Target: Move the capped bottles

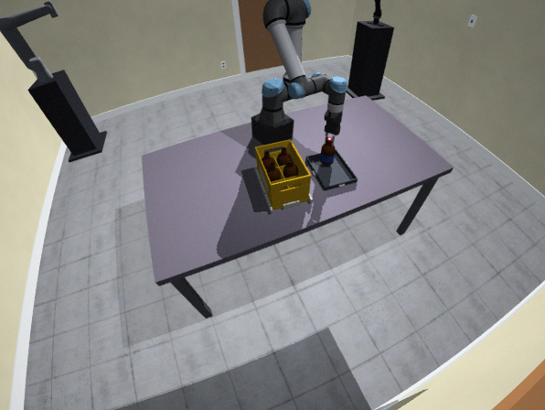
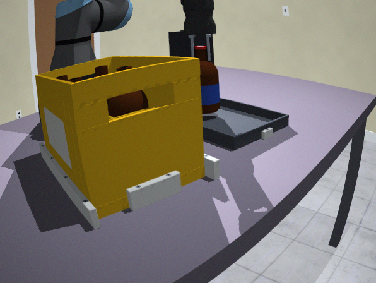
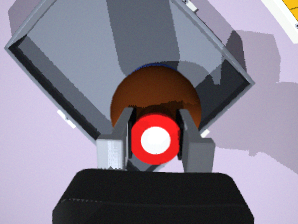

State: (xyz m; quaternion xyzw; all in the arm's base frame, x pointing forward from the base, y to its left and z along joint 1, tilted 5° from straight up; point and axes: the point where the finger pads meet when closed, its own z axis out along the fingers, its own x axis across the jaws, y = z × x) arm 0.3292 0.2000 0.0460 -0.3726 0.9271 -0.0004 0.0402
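The dark tray is 6 cm ahead of my hand and 14 cm below it. From my hand the other things lie so: yellow crate 7 cm ahead, 29 cm to the right, 7 cm below.
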